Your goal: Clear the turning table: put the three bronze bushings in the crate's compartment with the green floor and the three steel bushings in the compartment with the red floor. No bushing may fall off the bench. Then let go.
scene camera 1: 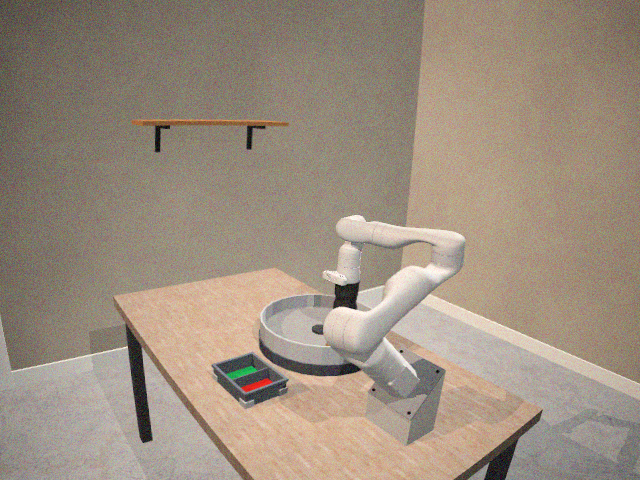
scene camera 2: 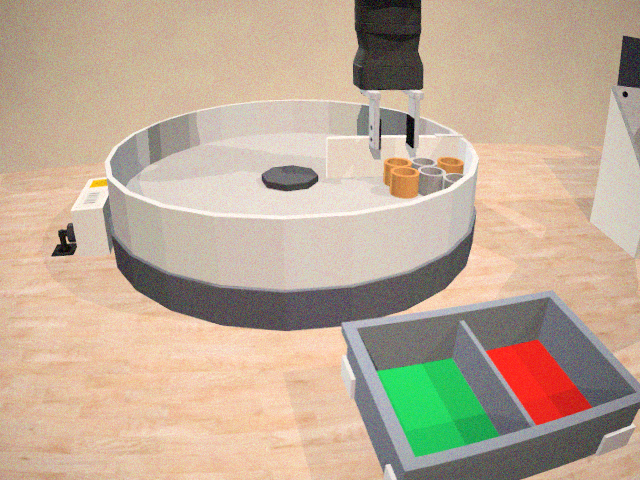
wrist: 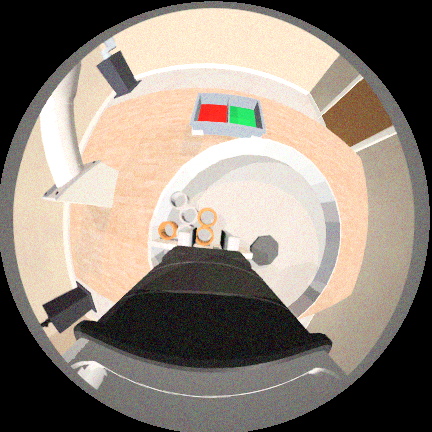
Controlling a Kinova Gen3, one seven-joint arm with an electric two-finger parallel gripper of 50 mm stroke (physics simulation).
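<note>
My gripper (scene camera 2: 395, 149) (wrist: 208, 235) is open and empty, above the bushings on the turning table (scene camera 1: 305, 347) (scene camera 2: 284, 248) (wrist: 280, 195). In the scene camera 2 view, two bronze bushings (scene camera 2: 404, 182) (scene camera 2: 391, 166) stand close together. A third bronze bushing (scene camera 2: 450, 165) (wrist: 168, 230) stands apart near the wall. Three steel bushings (scene camera 2: 431, 179) (scene camera 2: 423, 164) (scene camera 2: 454, 180) stand among and beside them; the wall partly hides one. The crate (scene camera 1: 249, 379) (scene camera 2: 467, 330) (wrist: 227, 131) shows its green floor (scene camera 1: 241, 372) (scene camera 2: 429, 403) (wrist: 243, 116) and red floor (scene camera 1: 256, 384) (scene camera 2: 532, 377) (wrist: 212, 113) without bushings.
A pale upright plate (scene camera 2: 351, 157) stands behind the bushings inside the ring wall. A dark hub (scene camera 2: 289, 177) (wrist: 264, 250) is at the table's centre. A white box (scene camera 2: 92, 222) stands left of the turning table. The arm's pedestal (scene camera 1: 408, 408) stands on the bench (scene camera 1: 320, 439).
</note>
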